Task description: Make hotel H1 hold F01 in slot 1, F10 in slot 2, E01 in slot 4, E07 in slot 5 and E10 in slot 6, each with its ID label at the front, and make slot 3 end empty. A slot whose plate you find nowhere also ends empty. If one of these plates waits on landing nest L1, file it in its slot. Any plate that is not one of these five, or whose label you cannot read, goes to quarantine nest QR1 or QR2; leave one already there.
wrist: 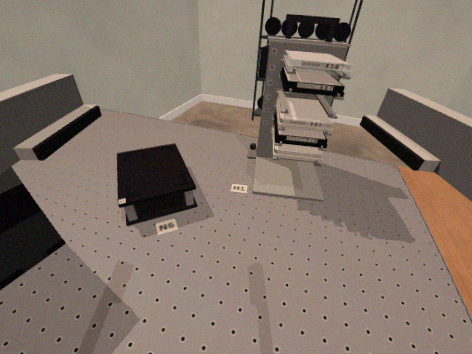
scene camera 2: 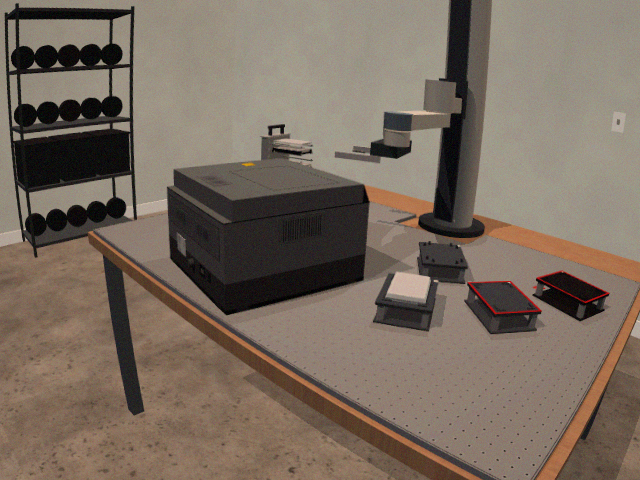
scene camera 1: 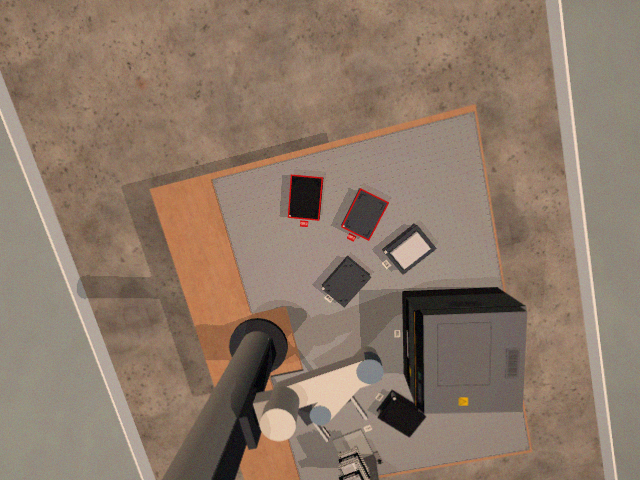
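Note:
My gripper [scene camera 1: 347, 427] [scene camera 2: 345, 152] [wrist: 234, 99] is wide open and empty, raised before hotel H1 [scene camera 2: 267, 147] [wrist: 273, 90]. In the wrist view, H1 holds a stack: a top white plate [wrist: 316, 60] whose label looks like E10, a dark-framed plate [wrist: 312, 81] below it, a bare rail [wrist: 326, 103], a white plate [wrist: 304, 109] whose label seems to end in 07, a dark plate [wrist: 300, 138], and a bottom white plate [wrist: 297, 152]. The lower labels are unclear. A white plate [scene camera 1: 410, 249] [scene camera 2: 408, 287] sits on a dark nest. The two red-edged nests [scene camera 1: 305, 197] [scene camera 1: 364, 214] carry no plate.
Nest N6 [scene camera 1: 401, 413] [wrist: 154, 172] stands left of H1 in the wrist view, without a plate. Another dark nest [scene camera 1: 346, 281] [scene camera 2: 442, 254] bears no plate. The big grey device [scene camera 1: 465, 356] [scene camera 2: 268, 232] stands on the table. The column [scene camera 2: 473, 129] rises behind.

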